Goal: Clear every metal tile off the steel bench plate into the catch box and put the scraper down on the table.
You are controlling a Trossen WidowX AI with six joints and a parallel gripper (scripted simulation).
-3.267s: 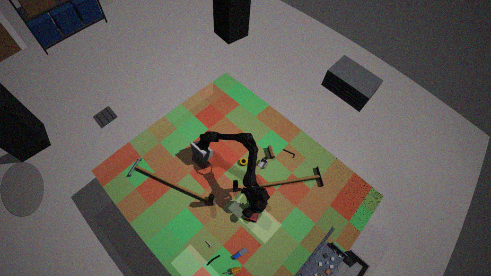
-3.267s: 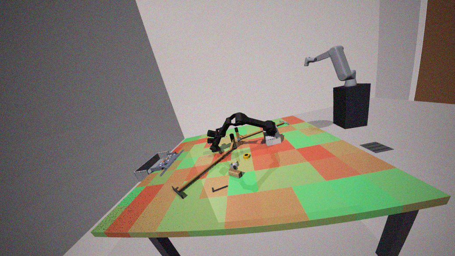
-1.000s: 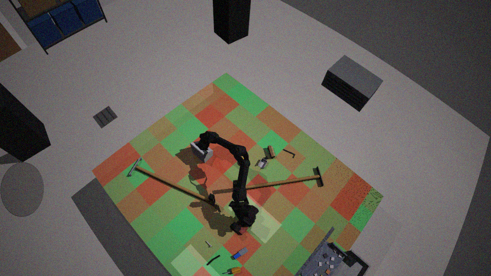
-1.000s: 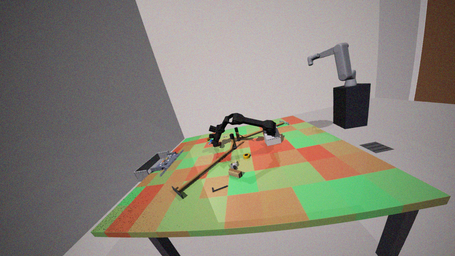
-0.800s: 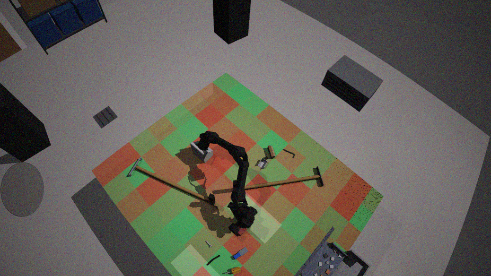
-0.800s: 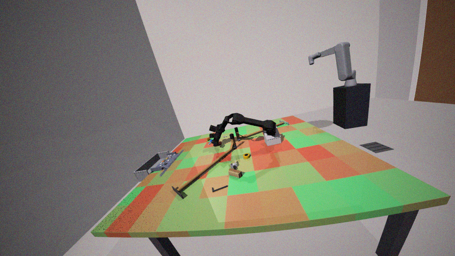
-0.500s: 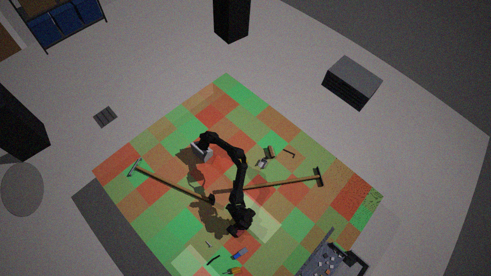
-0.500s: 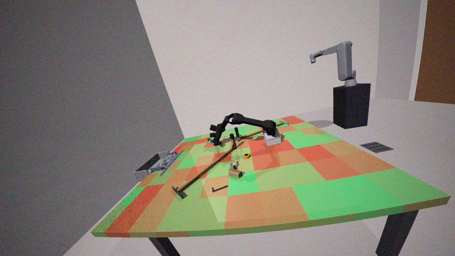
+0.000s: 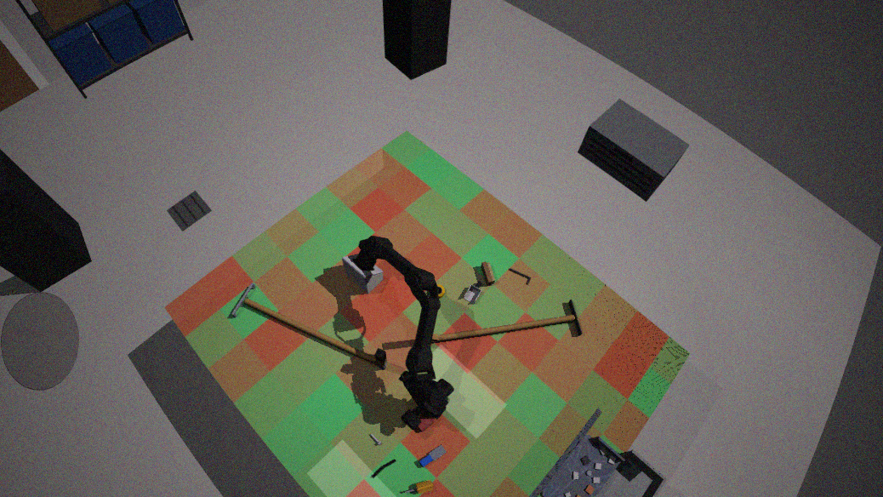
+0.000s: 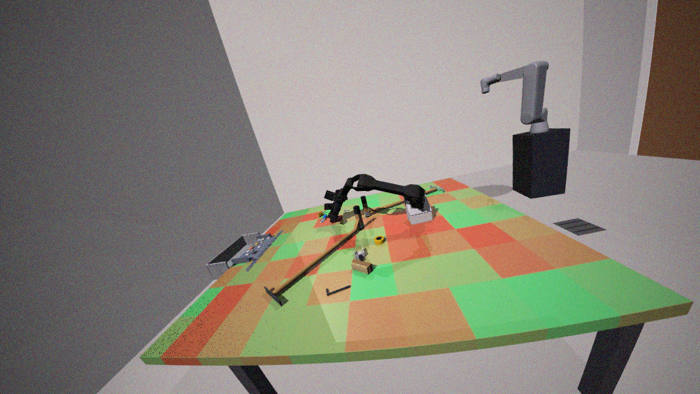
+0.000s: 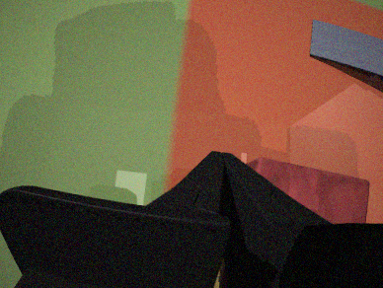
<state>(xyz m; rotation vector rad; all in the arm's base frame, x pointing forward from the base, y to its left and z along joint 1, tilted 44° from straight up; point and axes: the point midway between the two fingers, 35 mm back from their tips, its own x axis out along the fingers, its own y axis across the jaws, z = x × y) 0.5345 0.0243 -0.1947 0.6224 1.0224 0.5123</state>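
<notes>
Now: the red block 4 cm to the right of my gripper tip and 3 cm behind it. Also, from my gripper tip: long scraper (37 cm to the left, 10 cm behind, 5 cm above); then yellow tape roll (36 cm behind, 29 cm to the left); then blue piece (9 cm to the right, 9 cm ahead).
</notes>
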